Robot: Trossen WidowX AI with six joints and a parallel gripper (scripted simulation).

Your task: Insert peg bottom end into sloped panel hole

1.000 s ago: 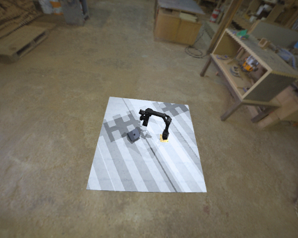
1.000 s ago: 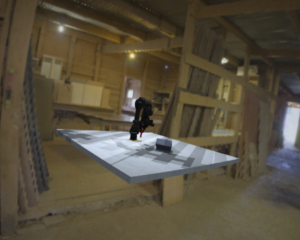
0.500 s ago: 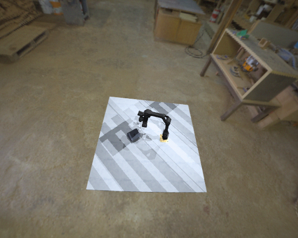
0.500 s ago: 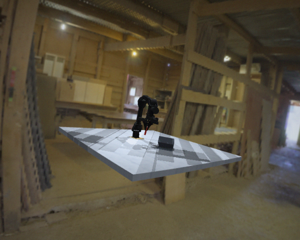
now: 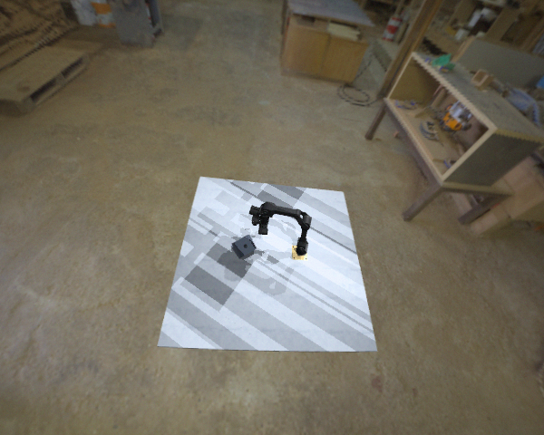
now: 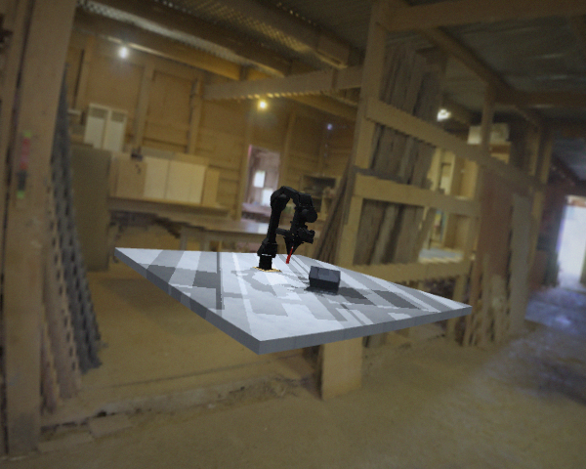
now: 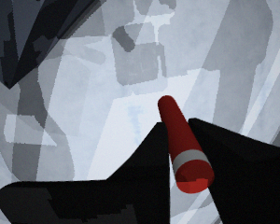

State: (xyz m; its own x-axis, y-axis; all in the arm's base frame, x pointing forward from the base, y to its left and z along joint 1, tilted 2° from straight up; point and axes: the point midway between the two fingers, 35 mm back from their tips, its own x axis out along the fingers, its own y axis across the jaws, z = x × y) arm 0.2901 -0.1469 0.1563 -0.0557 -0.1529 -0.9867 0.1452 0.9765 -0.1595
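The sloped panel lies 130 mm ahead of my gripper tip, 110 mm to the left of it and 80 mm below it. From my gripper tip the other things lie so: red peg 20 mm above.
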